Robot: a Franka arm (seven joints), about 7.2 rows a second.
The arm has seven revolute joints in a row. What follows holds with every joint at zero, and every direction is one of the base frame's. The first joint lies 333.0 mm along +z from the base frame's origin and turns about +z. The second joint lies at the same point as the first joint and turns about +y. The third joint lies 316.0 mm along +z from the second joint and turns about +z. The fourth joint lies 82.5 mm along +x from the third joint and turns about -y. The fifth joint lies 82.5 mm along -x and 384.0 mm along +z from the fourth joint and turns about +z. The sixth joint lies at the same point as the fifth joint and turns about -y. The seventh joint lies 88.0 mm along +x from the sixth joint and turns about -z. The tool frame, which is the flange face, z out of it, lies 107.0 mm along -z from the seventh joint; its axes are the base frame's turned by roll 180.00, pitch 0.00 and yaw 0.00 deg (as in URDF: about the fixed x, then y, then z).
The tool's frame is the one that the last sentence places.
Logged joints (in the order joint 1, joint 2, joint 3, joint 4, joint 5, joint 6, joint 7), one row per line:
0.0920, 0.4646, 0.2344, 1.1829, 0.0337, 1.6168, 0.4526
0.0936, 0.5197, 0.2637, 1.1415, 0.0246, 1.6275, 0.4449
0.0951, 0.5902, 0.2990, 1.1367, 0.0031, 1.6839, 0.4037
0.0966, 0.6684, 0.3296, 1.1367, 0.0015, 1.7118, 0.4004
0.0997, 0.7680, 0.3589, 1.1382, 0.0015, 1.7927, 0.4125
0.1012, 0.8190, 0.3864, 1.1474, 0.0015, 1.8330, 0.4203
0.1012, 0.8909, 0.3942, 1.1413, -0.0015, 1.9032, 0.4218
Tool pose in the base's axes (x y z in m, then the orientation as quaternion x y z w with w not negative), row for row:
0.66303, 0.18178, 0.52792, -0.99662, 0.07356, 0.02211, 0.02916
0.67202, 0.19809, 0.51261, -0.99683, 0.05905, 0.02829, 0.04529
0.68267, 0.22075, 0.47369, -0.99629, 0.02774, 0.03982, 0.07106
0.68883, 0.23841, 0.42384, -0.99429, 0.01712, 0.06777, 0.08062
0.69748, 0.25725, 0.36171, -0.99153, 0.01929, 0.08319, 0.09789
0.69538, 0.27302, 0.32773, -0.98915, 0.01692, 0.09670, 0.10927
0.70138, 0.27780, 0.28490, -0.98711, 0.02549, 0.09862, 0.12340
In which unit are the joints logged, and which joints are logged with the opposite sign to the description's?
The joints are logged in radians. Opposite sign: joint 4, joint 5.
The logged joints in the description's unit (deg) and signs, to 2 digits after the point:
5.27, 26.62, 13.43, -67.78, -1.93, 92.64, 25.93
5.36, 29.78, 15.11, -65.40, -1.41, 93.25, 25.49
5.45, 33.82, 17.13, -65.13, -0.18, 96.48, 23.13
5.53, 38.30, 18.88, -65.13, -0.09, 98.08, 22.94
5.71, 44.00, 20.56, -65.21, -0.09, 102.71, 23.63
5.80, 46.93, 22.14, -65.74, -0.09, 105.02, 24.08
5.80, 51.04, 22.59, -65.39, 0.09, 109.05, 24.17

